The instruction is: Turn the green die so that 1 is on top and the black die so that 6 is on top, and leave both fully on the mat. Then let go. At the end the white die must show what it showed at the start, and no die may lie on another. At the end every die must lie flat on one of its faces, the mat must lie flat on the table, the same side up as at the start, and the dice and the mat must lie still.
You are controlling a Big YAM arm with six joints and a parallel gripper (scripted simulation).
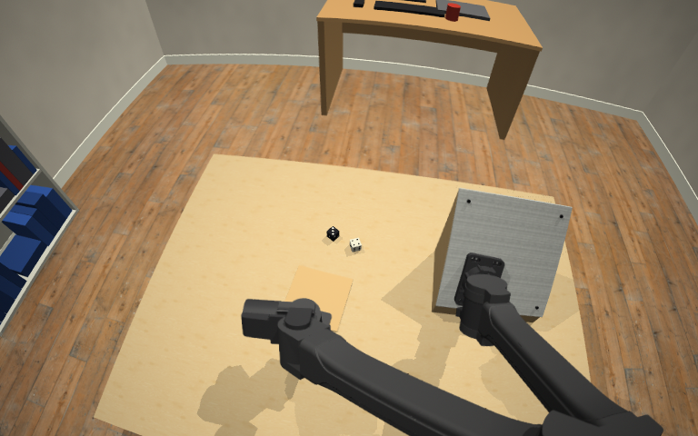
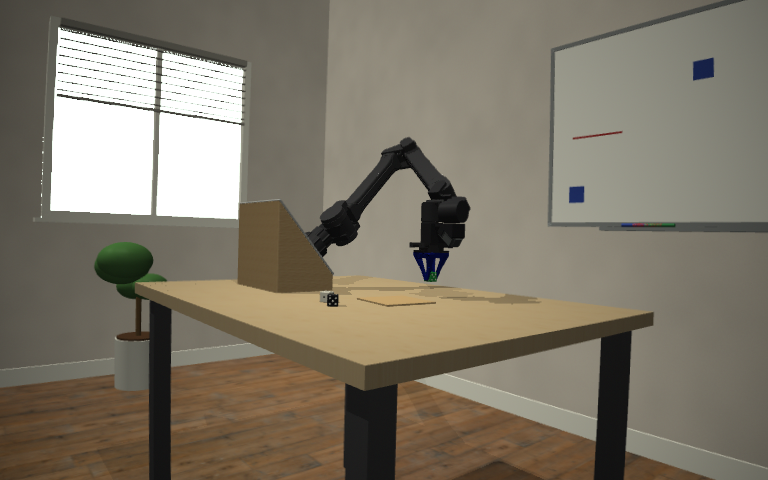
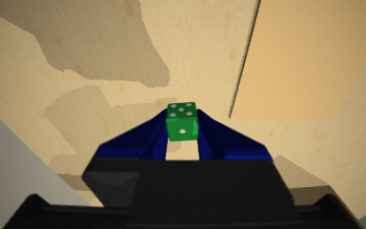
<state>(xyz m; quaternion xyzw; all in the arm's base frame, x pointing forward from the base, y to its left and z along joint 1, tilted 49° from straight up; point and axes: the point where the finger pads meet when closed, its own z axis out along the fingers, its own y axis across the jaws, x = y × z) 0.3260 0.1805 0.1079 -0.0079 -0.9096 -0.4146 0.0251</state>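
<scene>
Right now my hand is 3 cm short of the tan mat, 14 cm to the left of it and 5 cm above it. The rest, counted from my hand: black die 3 cm ahead, 32 cm to the right, 4 cm below; white die 3 cm behind, 29 cm to the right, 4 cm below; green die right at my hand.
</scene>
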